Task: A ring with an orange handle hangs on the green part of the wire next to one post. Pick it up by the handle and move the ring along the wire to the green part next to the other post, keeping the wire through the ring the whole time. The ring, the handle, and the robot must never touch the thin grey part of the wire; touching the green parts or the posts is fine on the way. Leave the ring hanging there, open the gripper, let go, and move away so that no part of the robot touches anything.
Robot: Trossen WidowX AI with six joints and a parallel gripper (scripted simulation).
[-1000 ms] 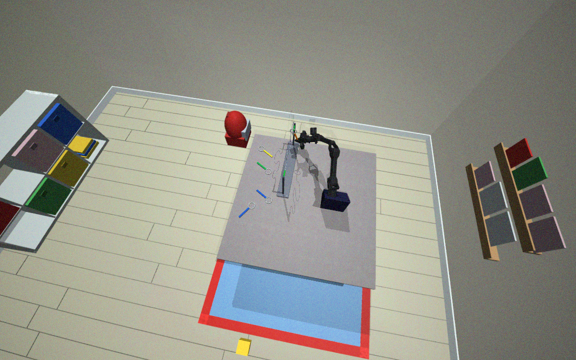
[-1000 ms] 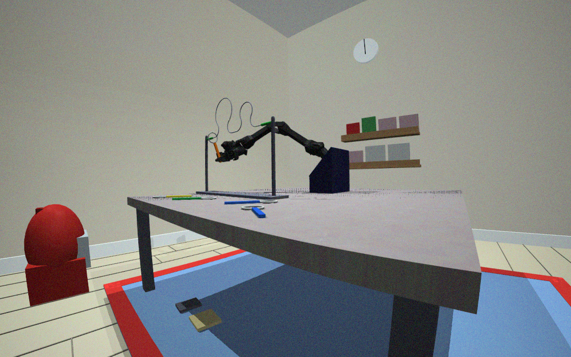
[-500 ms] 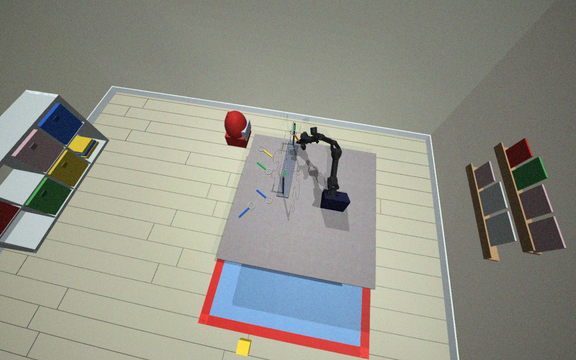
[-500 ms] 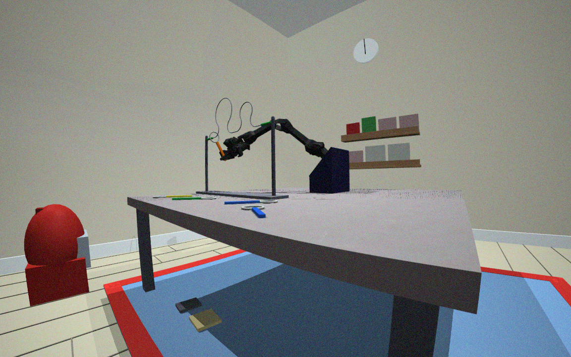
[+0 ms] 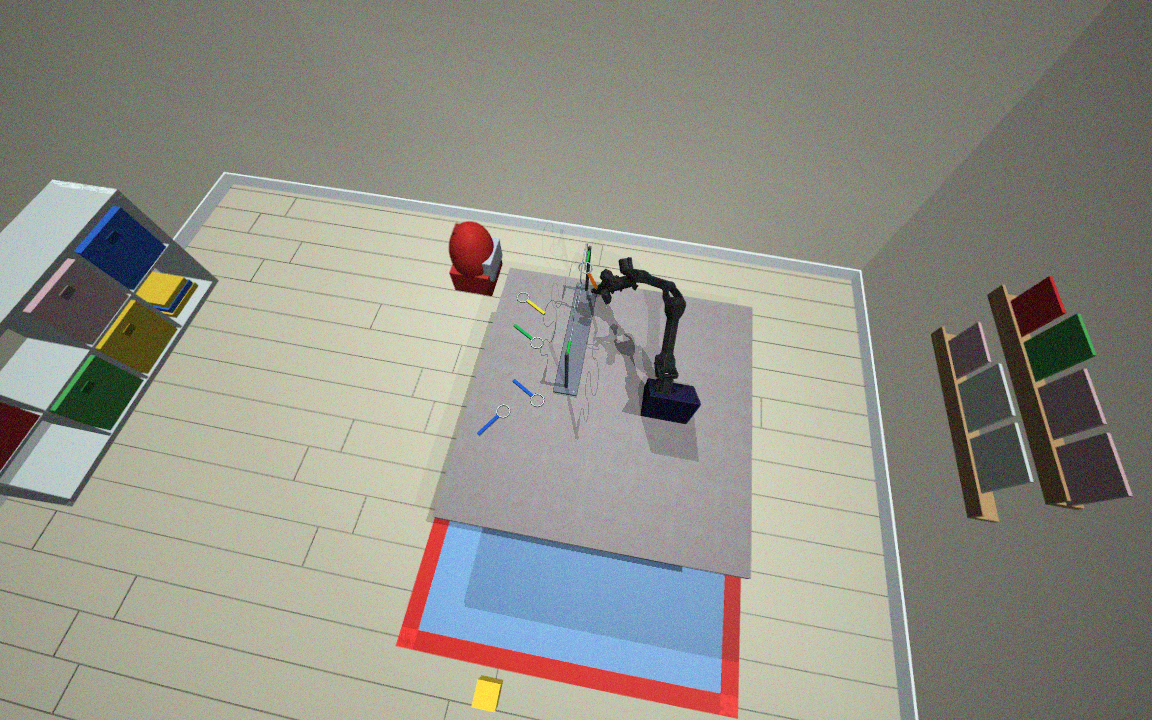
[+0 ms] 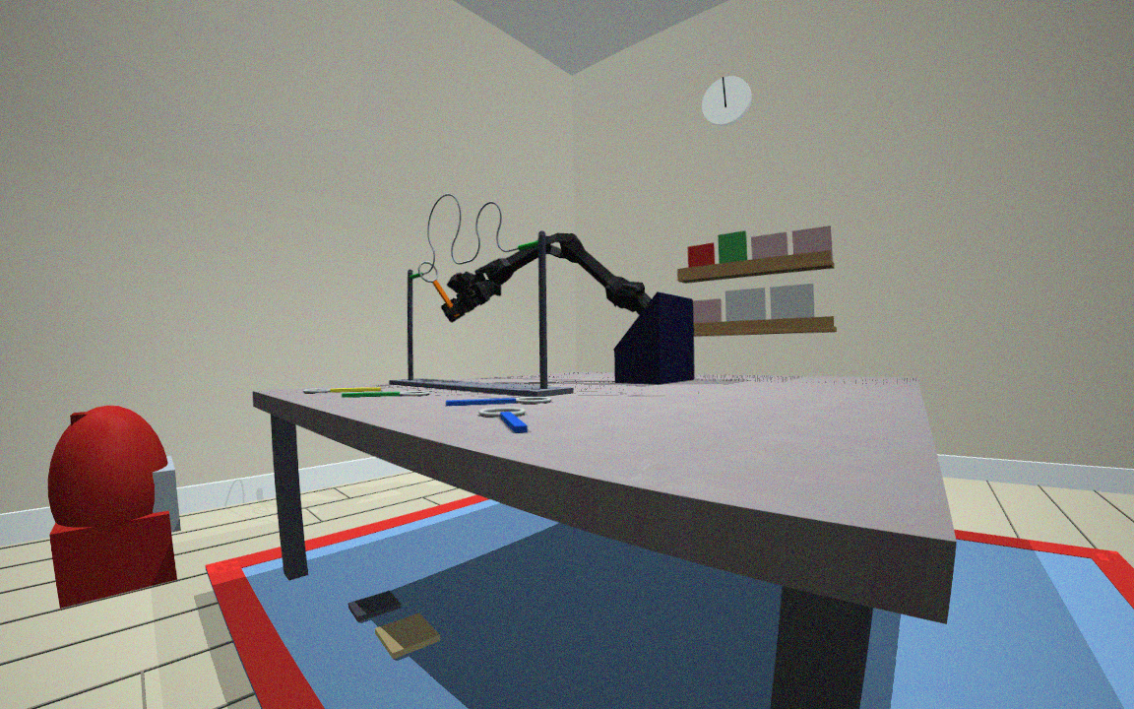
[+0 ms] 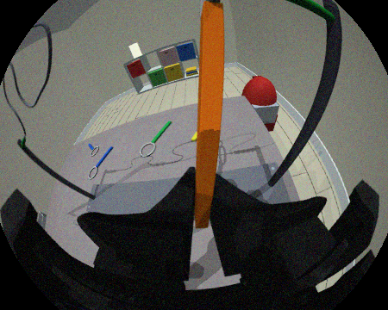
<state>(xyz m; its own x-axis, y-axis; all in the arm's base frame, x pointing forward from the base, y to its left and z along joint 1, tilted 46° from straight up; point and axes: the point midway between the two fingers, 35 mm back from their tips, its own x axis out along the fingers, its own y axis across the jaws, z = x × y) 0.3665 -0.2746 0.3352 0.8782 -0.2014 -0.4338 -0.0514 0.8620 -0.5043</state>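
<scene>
The ring with orange handle lies 20 mm ahead of my gripper tip, 20 mm to the right of it and 90 mm above it.
</scene>
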